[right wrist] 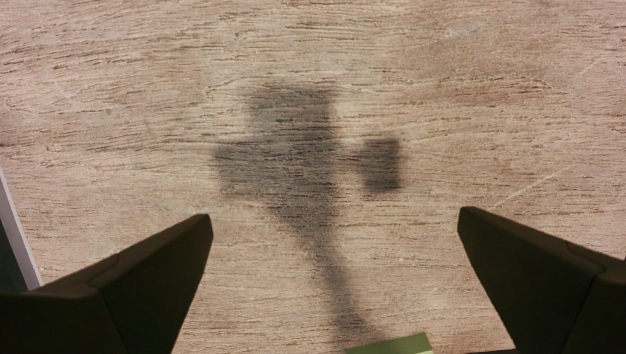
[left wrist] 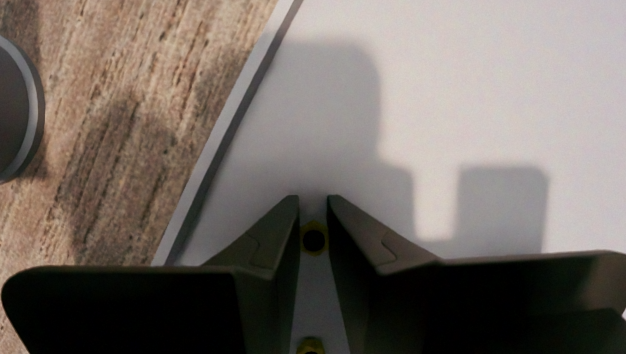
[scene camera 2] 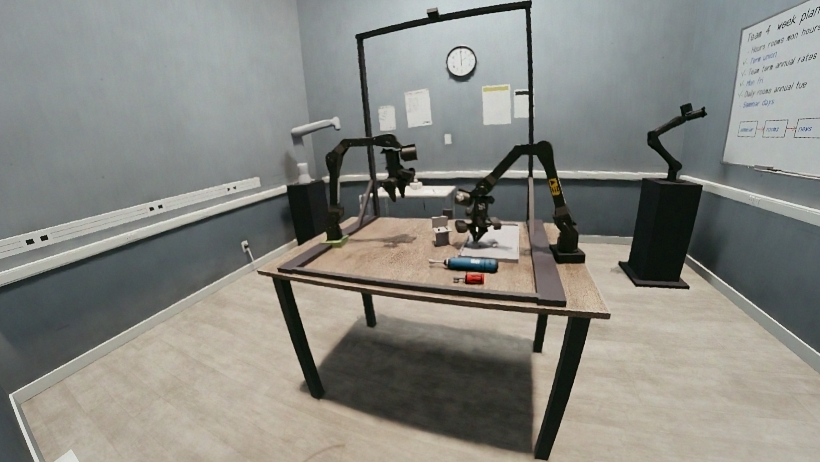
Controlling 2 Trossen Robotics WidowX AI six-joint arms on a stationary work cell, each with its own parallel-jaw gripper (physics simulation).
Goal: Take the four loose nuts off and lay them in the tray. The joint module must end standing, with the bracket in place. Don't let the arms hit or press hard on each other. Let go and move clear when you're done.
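Frame: origin at the left arm's base, x ahead, y down, z left, level; metres.
Seen in the pictures: left gripper, fingertip midpoint: (left wrist: 312, 207) (scene camera 2: 475, 241); right gripper, fingertip midpoint: (right wrist: 335, 222) (scene camera 2: 399, 199); left arm's base, origin of the base link: (scene camera 2: 567, 249); right arm's base, origin of the base link: (scene camera 2: 334, 238).
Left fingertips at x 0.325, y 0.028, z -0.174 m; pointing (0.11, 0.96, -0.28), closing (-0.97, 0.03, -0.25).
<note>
Pixels of each thing's top centre, then the offset from my left fingertips to it. "*": a spot on its surface instead. Level surfaces: height alone.
- yellow hex nut, middle of its top: (left wrist: 314, 240) dx -0.003, dy -0.009, dz +0.009 m
- light grey tray, middle of its top: (left wrist: 551, 202) (scene camera 2: 493, 237) dx -0.078, dy -0.010, dz -0.022 m
- second yellow nut, surface spot: (left wrist: 310, 345) * dx -0.012, dy -0.002, dz +0.050 m
- grey joint module, middle of its top: (scene camera 2: 441, 227) dx +0.140, dy -0.068, dz -0.003 m
- blue driver, middle of its top: (scene camera 2: 463, 258) dx +0.062, dy -0.035, dz +0.239 m
- red-handled tool, middle of its top: (scene camera 2: 468, 274) dx +0.049, dy -0.023, dz +0.333 m
- round dark thing with a grey rim, surface spot: (left wrist: 36, 107) * dx +0.110, dy +0.002, dz -0.010 m
- table, its level: dy +0.006 m
My left gripper (scene camera 2: 477, 237) (left wrist: 312, 207) is shut on a yellow hex nut (left wrist: 314, 240) and holds it over the light grey tray (scene camera 2: 509, 232) (left wrist: 475, 100). A second yellow nut (left wrist: 310, 345) shows in part at the bottom edge of the left wrist view, over the tray's surface. The grey joint module (scene camera 2: 441, 237) stands upright on the table left of the tray, with the pale bracket (scene camera 2: 440, 222) on top. Nuts on the bracket are too small to make out in the scene view. My right gripper (scene camera 2: 399, 198) (right wrist: 335, 222) is open and empty, high above the table at the left.
A blue driver (scene camera 2: 471, 264) and a red-handled tool (scene camera 2: 473, 278) lie in front of the tray. A round dark thing with a grey rim (left wrist: 36, 107) shows at the left wrist view's left edge. The black frame (scene camera 2: 529, 86) rises behind the table (scene camera 2: 355, 258).
</note>
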